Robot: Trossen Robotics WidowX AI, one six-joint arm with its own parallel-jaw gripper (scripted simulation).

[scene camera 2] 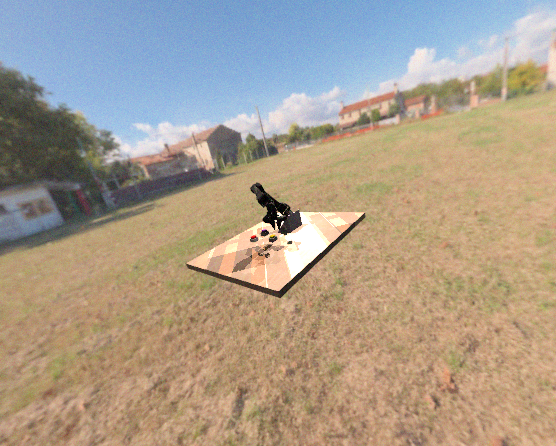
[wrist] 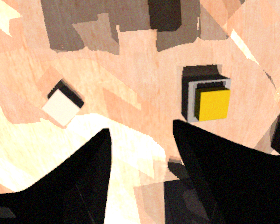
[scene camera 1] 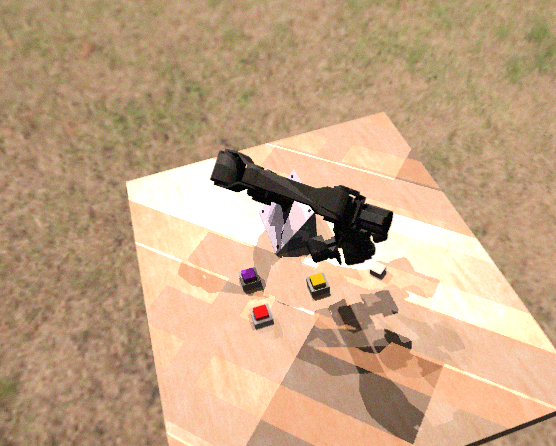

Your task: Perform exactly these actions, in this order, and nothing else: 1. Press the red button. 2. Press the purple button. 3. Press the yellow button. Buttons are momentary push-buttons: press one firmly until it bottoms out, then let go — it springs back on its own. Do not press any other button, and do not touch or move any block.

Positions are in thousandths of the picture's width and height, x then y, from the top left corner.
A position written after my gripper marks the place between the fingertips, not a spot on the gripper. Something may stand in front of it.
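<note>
Scene camera 1 gives my gripper (scene camera 1: 627, 586). Visible in the wrist view: a small white block (wrist: 227, 471), a yellow button (wrist: 752, 462) and, again, my gripper (wrist: 505, 583).
</note>
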